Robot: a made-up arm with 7 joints.
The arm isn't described. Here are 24 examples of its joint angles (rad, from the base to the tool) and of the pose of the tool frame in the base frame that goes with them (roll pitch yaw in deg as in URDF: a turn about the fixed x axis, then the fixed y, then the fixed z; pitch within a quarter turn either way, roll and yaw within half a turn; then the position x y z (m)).
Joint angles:
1: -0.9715 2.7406 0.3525 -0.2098 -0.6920 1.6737 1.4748
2: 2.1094 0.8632 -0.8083 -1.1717 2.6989 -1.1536 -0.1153
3: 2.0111 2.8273 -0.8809 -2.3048 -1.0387 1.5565 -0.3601
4: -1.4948 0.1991 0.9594 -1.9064 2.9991 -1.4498 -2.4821
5: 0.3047 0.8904 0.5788 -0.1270 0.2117 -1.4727 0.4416
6: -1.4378 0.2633 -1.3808 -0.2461 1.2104 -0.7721 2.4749
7: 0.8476 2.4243 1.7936 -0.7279 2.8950 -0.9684 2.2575
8: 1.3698 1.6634 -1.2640 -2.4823 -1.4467 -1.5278 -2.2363
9: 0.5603 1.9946 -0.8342 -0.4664 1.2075 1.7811 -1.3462
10: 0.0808 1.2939 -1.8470 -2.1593 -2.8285 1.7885 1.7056
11: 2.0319 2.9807 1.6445 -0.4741 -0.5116 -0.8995 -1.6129
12: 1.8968 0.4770 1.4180 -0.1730 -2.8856 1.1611 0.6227
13: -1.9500 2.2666 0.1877 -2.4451 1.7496 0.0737 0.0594
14: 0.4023 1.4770 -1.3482 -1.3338 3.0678 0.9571 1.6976
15: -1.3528 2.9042 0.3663 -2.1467 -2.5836 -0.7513 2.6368
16: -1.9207 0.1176 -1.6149 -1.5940 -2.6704 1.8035 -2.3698
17: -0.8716 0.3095 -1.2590 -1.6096 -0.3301 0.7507 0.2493
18: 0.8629 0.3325 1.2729 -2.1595 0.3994 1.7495 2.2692
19: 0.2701 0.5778 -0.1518 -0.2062 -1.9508 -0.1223 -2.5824
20: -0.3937 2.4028 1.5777 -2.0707 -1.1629 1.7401 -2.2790
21: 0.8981 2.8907 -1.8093 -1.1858 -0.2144 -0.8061 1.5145
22: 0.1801 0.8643 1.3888 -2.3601 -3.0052 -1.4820 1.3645
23: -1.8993 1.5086 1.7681 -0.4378 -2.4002 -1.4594 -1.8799
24: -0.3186 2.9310 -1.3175 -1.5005 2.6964 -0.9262 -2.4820
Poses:
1: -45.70 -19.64 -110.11 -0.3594 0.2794 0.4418
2: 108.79 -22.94 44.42 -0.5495 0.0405 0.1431
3: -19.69 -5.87 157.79 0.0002 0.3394 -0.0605
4: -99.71 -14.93 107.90 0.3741 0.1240 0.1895
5: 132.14 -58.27 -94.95 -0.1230 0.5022 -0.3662
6: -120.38 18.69 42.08 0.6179 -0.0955 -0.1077
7: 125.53 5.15 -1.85 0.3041 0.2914 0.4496
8: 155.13 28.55 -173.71 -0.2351 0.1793 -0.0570
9: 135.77 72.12 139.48 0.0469 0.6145 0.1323
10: 151.55 -36.79 -177.53 -0.1013 0.1905 -0.3125
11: -11.71 37.65 116.56 0.5424 0.2660 -0.1787
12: -118.59 20.05 174.60 -0.5895 0.0624 0.2252
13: 113.90 22.60 -172.21 -0.1857 0.1210 0.2171
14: 44.40 -14.71 -169.84 -0.1181 0.4399 -0.3003
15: -169.26 15.62 -27.85 -0.2218 -0.0348 0.3099
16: 129.73 -62.94 32.44 0.3155 -0.3874 -0.0329
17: 72.61 -25.49 -122.44 0.3584 -0.2109 -0.2737
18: -36.25 -12.97 -163.12 -0.1599 0.3147 -0.1397
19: 7.86 -25.06 88.84 -0.1033 0.3347 -0.5289
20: 89.51 -38.11 67.62 -0.1467 0.0053 0.3725
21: 85.49 59.54 54.76 0.1758 0.3886 0.3740
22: 96.54 29.61 -10.27 0.0269 0.3294 0.0218
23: -165.44 14.16 22.51 0.1396 0.5703 0.2317
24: 158.76 34.17 25.26 -0.0003 0.3573 0.3747
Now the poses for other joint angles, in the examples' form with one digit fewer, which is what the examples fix.
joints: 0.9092 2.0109 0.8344 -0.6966 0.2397 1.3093 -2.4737
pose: -104.0 49.5 -159.7 0.220 0.536 0.216
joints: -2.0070 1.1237 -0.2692 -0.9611 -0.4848 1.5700 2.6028
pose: -94.3 47.9 162.1 0.302 0.190 0.476
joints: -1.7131 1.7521 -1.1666 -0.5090 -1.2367 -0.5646 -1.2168
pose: -95.3 47.8 118.4 0.217 0.519 0.280
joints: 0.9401 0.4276 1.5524 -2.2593 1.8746 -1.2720 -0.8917
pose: -146.5 -3.3 -100.8 -0.184 0.302 -0.039
